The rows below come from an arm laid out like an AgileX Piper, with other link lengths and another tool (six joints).
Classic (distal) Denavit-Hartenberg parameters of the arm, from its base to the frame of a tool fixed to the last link. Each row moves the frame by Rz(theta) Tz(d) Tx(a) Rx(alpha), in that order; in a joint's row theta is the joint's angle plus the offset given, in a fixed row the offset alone. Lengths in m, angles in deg.
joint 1: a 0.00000, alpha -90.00, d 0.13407, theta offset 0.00
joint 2: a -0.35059, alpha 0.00, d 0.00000, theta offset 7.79
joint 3: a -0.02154, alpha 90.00, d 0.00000, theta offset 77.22
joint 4: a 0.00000, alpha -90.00, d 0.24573, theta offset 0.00
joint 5: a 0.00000, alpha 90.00, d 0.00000, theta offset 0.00
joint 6: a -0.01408, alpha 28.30, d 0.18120, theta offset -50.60
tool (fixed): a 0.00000, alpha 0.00, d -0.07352, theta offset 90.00
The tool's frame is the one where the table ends.
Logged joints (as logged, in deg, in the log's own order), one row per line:
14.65, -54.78, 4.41, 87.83, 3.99, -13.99
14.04, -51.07, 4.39, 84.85, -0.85, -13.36
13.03, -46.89, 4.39, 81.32, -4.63, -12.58
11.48, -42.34, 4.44, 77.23, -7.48, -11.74
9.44, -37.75, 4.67, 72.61, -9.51, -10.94
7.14, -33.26, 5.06, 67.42, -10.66, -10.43
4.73, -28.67, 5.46, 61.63, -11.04, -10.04
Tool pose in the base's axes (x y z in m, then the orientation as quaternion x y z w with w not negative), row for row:
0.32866, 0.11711, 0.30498, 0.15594, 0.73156, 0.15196, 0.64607
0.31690, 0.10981, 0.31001, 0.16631, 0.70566, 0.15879, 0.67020
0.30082, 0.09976, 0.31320, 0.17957, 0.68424, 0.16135, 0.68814
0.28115, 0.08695, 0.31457, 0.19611, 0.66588, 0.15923, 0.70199
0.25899, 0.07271, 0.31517, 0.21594, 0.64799, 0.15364, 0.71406
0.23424, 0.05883, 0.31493, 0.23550, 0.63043, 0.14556, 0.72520
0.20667, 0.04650, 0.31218, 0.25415, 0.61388, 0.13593, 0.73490
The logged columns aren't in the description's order. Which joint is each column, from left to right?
Columns, left to right: joint 1, joint 3, joint 4, joint 2, joint 5, joint 6.
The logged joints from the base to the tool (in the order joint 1, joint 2, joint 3, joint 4, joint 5, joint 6), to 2 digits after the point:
14.65, 87.83, -54.78, 4.41, 3.99, -13.99
14.04, 84.85, -51.07, 4.39, -0.85, -13.36
13.03, 81.32, -46.89, 4.39, -4.63, -12.58
11.48, 77.23, -42.34, 4.44, -7.48, -11.74
9.44, 72.61, -37.75, 4.67, -9.51, -10.94
7.14, 67.42, -33.26, 5.06, -10.66, -10.43
4.73, 61.63, -28.67, 5.46, -11.04, -10.04

